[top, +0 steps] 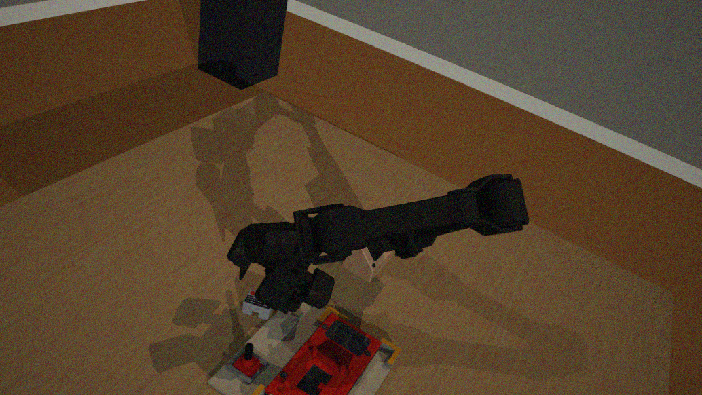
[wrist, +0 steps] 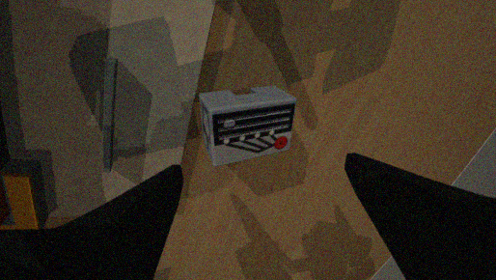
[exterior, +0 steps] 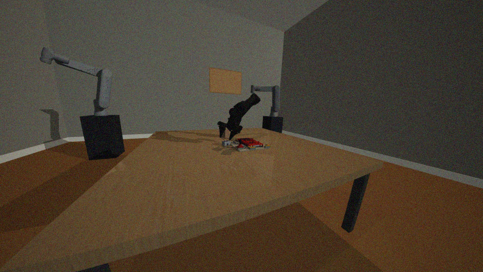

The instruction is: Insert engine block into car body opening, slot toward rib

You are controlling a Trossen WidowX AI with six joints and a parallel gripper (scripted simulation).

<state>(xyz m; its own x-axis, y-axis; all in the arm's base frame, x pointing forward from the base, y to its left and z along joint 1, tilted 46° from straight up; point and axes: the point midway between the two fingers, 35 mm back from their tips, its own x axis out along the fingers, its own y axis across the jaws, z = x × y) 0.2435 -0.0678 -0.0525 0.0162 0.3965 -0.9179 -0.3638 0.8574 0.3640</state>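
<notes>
My gripper tip is 2 cm short of the grey engine block, 1 cm to the right of it and 3 cm above it. The rest, counted from my gripper tip: grey base plate 6 cm ahead, 16 cm to the left, 3 cm below.
</notes>
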